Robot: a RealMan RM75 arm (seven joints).
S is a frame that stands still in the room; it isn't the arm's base.
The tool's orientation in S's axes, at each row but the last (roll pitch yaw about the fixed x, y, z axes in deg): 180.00, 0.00, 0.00; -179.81, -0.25, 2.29; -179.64, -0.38, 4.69; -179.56, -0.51, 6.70; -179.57, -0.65, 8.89; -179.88, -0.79, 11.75; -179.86, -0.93, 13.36; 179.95, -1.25, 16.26; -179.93, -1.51, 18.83; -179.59, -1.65, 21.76; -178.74, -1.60, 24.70
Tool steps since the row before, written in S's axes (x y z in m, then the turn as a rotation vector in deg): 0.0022, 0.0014, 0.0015, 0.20, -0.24, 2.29; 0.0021, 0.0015, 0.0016, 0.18, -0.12, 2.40; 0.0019, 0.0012, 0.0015, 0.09, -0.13, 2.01; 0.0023, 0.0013, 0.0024, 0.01, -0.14, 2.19; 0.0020, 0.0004, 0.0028, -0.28, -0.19, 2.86; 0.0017, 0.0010, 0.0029, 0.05, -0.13, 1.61; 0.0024, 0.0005, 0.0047, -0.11, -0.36, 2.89; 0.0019, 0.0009, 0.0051, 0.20, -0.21, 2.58; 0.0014, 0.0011, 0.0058, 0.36, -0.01, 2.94; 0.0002, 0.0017, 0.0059, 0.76, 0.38, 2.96; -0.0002, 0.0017, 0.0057, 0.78, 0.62, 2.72
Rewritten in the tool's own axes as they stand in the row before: 0.0022, -0.0014, -0.0015, 0.20, 0.24, -2.29; 0.0022, -0.0014, -0.0016, 0.19, 0.12, -2.40; 0.0020, -0.0010, -0.0015, 0.09, 0.12, -2.01; 0.0025, -0.0010, -0.0024, 0.01, 0.12, -2.19; 0.0021, -0.0001, -0.0028, -0.27, 0.12, -2.86; 0.0019, -0.0006, -0.0029, 0.04, 0.13, -1.61; 0.0025, 0.0001, -0.0047, -0.14, 0.32, -2.89; 0.0022, -0.0003, -0.0051, 0.19, 0.26, -2.58; 0.0018, -0.0006, -0.0058, 0.41, 0.12, -2.93; 0.0010, -0.0015, -0.0059, 0.93, -0.09, -2.93; 0.0007, -0.0018, -0.0056, 1.04, -0.30, -2.69
